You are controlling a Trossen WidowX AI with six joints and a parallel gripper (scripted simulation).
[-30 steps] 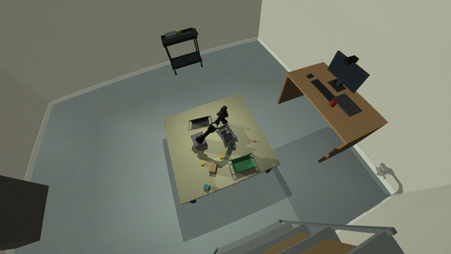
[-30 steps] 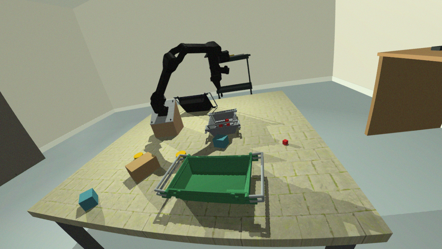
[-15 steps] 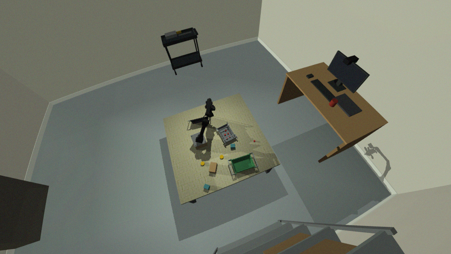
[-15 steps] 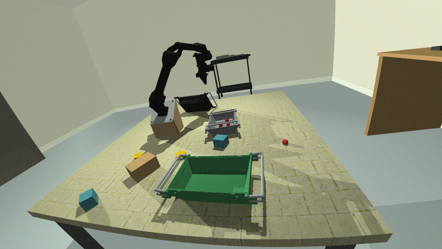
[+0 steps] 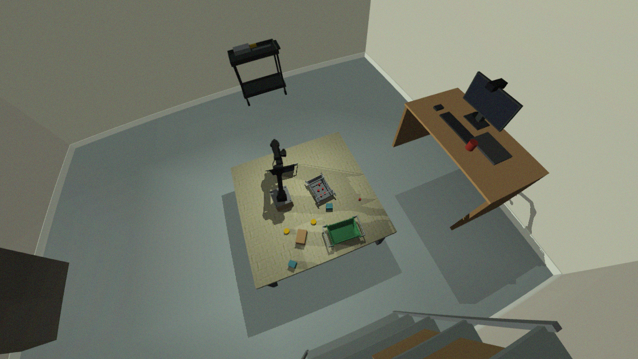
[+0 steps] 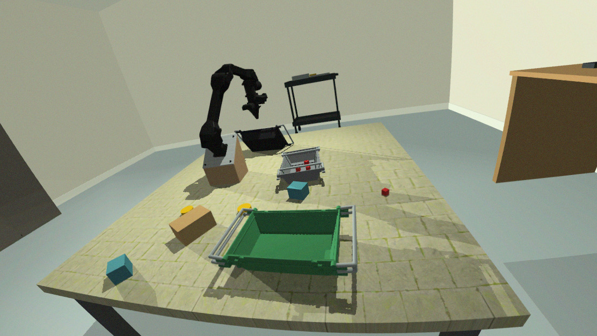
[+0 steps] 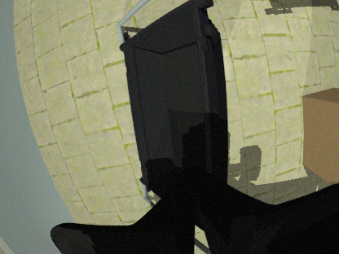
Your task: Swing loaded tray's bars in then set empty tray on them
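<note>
My gripper tip is 20 mm to the right of the black tray and 130 mm above it. Round my gripper tip: tan box 30 mm behind, 720 mm to the right, 180 mm below.
</note>
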